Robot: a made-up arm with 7 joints.
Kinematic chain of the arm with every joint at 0, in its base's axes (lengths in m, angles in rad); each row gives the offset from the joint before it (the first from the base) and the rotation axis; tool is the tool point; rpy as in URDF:
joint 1: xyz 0 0 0.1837 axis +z
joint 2: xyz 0 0 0 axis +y
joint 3: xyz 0 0 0.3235 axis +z
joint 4: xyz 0.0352 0 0 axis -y
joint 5: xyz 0.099 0 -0.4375 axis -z
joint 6: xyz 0 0 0 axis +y
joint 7: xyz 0.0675 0 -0.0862 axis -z
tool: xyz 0 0 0 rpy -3.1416 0 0
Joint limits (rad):
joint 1: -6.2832..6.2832
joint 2: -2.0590..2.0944
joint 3: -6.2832..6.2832
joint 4: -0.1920..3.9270
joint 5: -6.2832..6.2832
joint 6: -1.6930..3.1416
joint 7: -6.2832..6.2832
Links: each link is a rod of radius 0.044 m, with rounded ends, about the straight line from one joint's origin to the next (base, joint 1, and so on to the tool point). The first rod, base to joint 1, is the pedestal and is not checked.
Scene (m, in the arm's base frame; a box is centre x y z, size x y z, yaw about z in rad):
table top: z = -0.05
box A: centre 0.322 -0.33 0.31 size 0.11 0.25 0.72 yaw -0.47
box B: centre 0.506 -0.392 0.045 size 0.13 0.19 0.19 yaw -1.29
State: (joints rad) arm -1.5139 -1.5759 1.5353 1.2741 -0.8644 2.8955 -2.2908
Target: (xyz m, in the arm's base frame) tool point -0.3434 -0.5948 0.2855
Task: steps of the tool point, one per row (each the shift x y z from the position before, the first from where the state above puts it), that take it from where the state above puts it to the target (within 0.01 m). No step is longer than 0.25 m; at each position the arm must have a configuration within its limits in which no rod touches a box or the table.
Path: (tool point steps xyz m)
1: 0.0149 -0.0794 0.1788
2: -0.0444 -0.1413 0.1588
3: -0.1190 -0.1639 0.1090
4: -0.1854 -0.1377 0.0435
5: -0.2211 -0.0719 -0.0202
6: -0.2154 0.0099 -0.0666
7: -0.0151 -0.1234 -0.1181
8: 0.0150 -0.0970 -0.1314
9: 0.0430 -0.0690 -0.1307

